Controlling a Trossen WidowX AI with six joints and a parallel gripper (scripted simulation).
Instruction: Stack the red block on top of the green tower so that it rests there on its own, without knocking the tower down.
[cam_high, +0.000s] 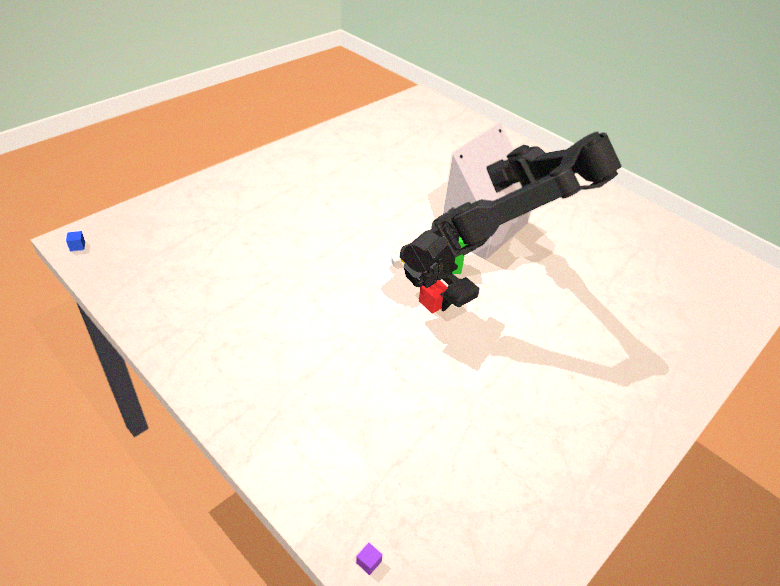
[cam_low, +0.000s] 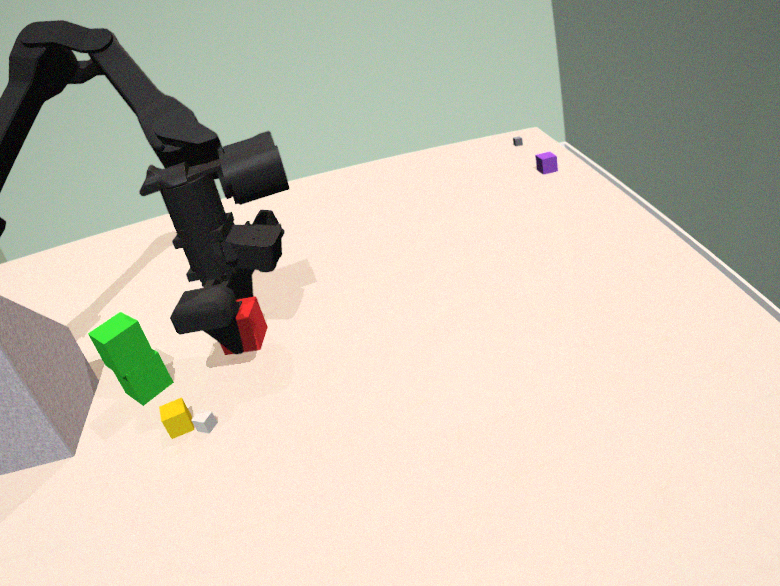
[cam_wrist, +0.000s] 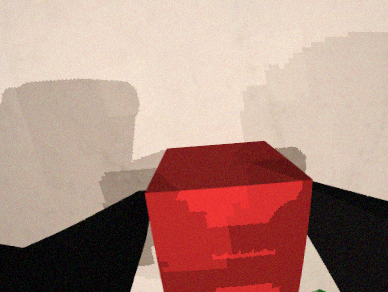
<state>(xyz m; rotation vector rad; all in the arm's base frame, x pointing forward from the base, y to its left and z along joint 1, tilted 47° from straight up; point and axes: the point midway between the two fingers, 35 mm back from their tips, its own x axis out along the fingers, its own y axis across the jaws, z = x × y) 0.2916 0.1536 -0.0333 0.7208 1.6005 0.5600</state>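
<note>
Now: gripper tip 130 mm to the left of the yellow block and 60 mm past it. The rest, counted from my gripper tip: small white block: 140 mm to the right, 30 mm behind; then red block: 20 mm above; then purple block: 490 mm ahead, 300 mm to the left, 10 mm above.
</note>
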